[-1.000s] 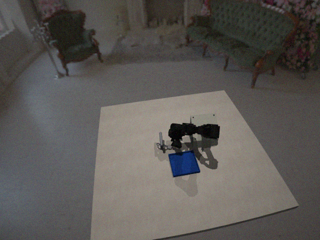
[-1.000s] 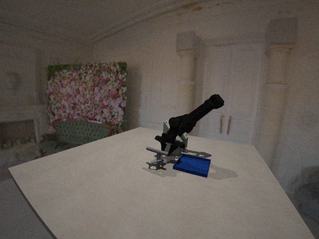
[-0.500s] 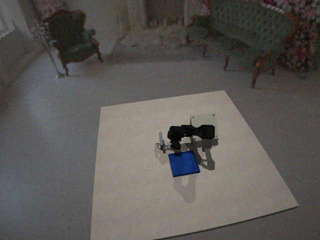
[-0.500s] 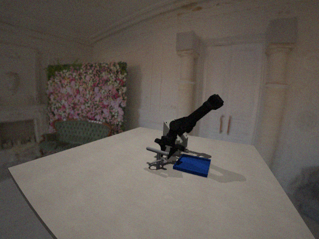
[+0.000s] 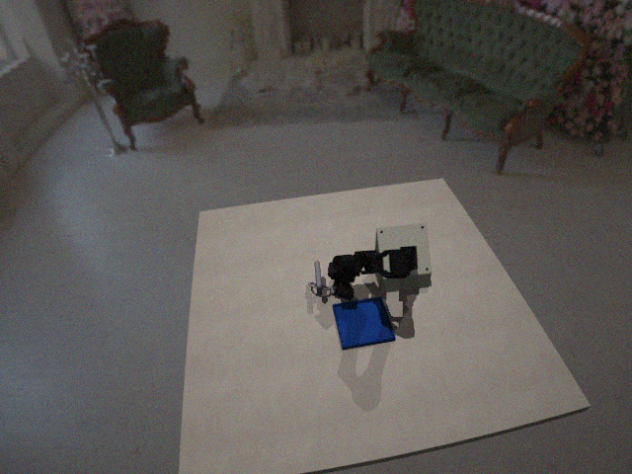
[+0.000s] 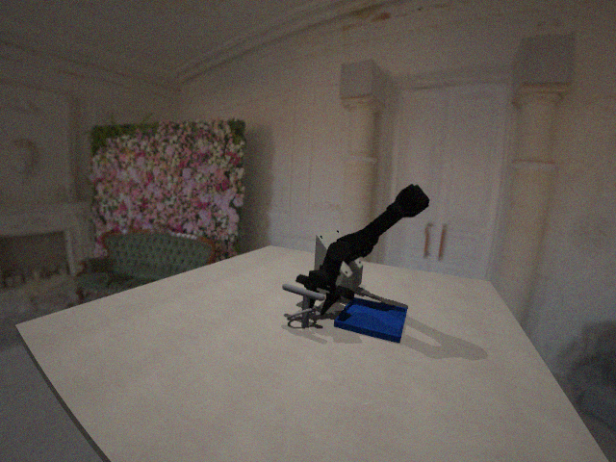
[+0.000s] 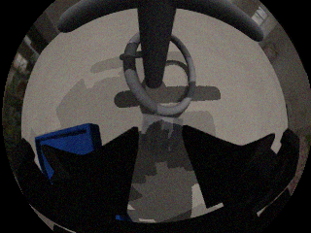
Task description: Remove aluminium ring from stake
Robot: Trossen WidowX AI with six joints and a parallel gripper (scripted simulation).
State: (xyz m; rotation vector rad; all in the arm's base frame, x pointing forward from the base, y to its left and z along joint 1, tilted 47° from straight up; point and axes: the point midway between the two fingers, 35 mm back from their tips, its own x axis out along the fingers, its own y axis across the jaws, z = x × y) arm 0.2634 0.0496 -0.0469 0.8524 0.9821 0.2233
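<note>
Now: the aluminium ring 4 cm ahead of my gripper tip, 2 cm to the right of it and 1 cm above it. The rest, counted from my gripper tip: blue tray: 7 cm behind, 17 cm to the left, 1 cm below.
</note>
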